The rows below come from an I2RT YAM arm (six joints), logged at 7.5 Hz.
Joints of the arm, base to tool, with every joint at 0 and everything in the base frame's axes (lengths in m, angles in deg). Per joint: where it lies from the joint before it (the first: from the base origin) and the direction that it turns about. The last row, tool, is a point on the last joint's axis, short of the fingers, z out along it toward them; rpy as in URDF.
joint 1: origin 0 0 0.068 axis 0 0 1
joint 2: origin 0.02 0.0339 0.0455 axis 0 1 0
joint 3: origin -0.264 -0.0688 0 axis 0 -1 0
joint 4: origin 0.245 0.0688 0.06 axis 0 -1 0
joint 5: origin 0.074 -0.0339 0.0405 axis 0 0 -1
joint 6: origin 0.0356 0 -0.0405 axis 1 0 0
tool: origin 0 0 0 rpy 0 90 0
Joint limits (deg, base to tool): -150..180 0..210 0..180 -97..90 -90..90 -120..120
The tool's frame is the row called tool.
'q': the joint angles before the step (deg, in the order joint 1, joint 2, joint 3, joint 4, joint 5, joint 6). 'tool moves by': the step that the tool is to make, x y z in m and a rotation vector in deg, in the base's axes. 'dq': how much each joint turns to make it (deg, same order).
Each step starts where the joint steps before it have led.
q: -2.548 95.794 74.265 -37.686 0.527 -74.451
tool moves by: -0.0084 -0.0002 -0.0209 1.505 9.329 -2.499
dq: -0.086 2.116 -0.606 -6.694 0.089 2.640
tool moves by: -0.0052 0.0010 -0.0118 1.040 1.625 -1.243
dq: 0.082 -0.003 -2.479 0.795 -0.439 1.580
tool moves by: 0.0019 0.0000 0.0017 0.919 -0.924 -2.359
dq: 0.005 0.014 0.278 0.613 -0.087 2.550
